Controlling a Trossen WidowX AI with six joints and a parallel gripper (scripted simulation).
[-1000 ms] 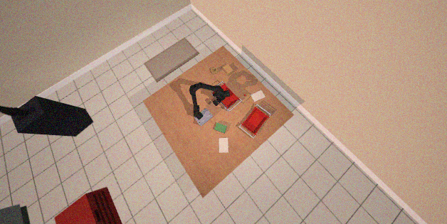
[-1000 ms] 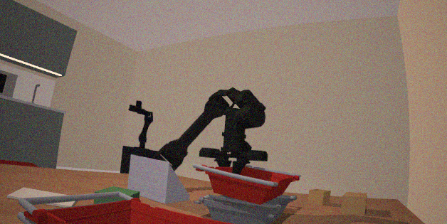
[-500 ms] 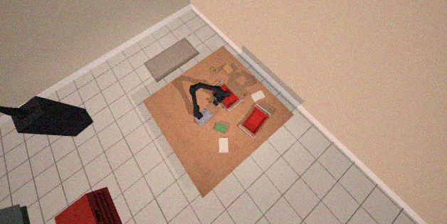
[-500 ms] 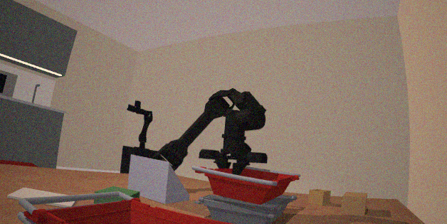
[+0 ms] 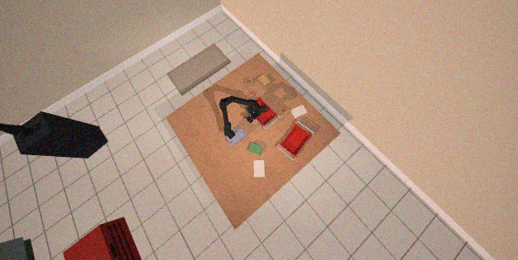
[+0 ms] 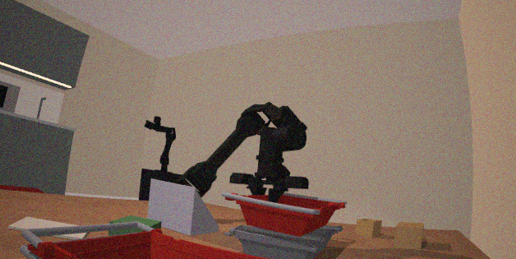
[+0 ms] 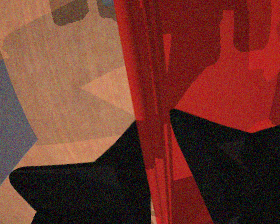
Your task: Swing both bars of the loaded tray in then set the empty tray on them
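The red tray lies 70 mm ahead of my gripper tip, 10 mm to the right of it and 30 mm above it. Round my gripper tip: green block 220 mm behind, 200 mm to the right, 60 mm below.
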